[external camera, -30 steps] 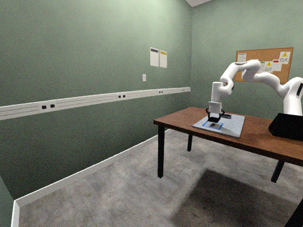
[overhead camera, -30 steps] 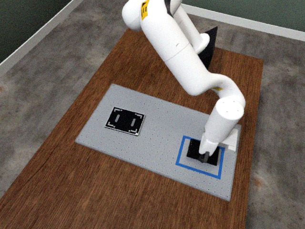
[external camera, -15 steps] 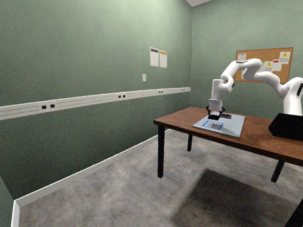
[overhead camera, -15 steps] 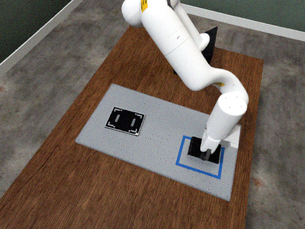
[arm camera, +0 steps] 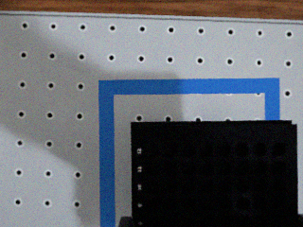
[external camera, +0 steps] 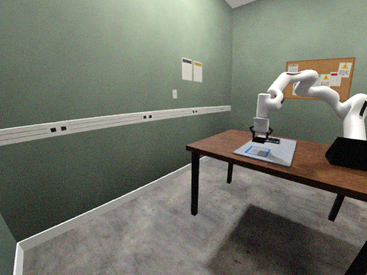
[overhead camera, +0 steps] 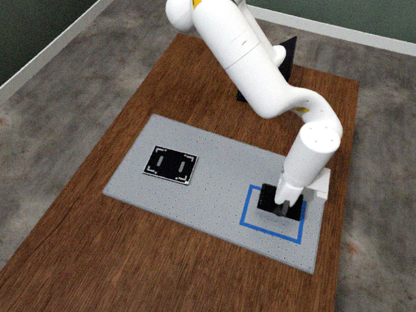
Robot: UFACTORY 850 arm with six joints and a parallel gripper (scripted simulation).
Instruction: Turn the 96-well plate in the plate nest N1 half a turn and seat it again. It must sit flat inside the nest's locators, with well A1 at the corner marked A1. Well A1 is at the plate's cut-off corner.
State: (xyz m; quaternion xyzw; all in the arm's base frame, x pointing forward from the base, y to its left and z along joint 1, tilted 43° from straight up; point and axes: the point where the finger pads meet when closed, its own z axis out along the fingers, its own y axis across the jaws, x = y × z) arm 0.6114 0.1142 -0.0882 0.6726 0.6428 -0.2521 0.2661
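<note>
Now: hand 70 mm past the plate nest N1, 380 mm to the left of it and 90 mm above it. Also, from my hand: black 96-well plate 10 mm below.
</note>
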